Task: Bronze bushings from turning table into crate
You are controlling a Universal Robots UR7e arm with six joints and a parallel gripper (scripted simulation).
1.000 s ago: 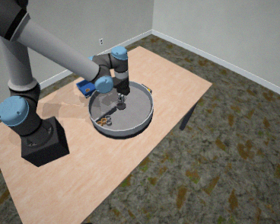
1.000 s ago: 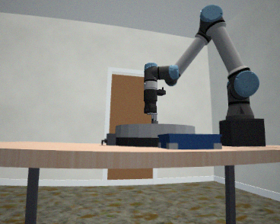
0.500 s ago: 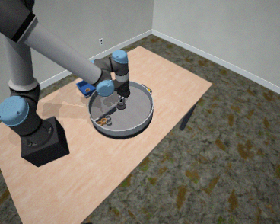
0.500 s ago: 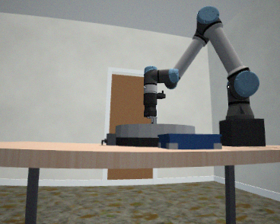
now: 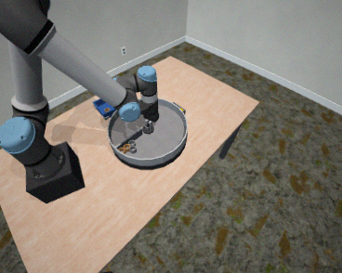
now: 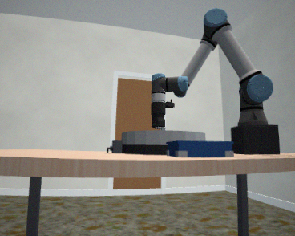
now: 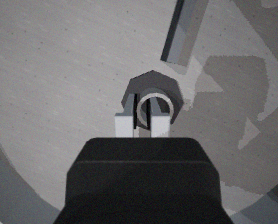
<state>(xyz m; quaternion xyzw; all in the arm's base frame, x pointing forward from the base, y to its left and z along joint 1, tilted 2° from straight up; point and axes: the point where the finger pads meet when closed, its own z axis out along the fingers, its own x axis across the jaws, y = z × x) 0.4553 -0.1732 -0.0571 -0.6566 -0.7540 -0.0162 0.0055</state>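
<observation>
The grey turning table lies 30 mm below my hand and 10 mm to the left of it. From my hand the other things lie so: blue crate (350 mm to the left, 60 mm below, 30 mm ahead).
</observation>
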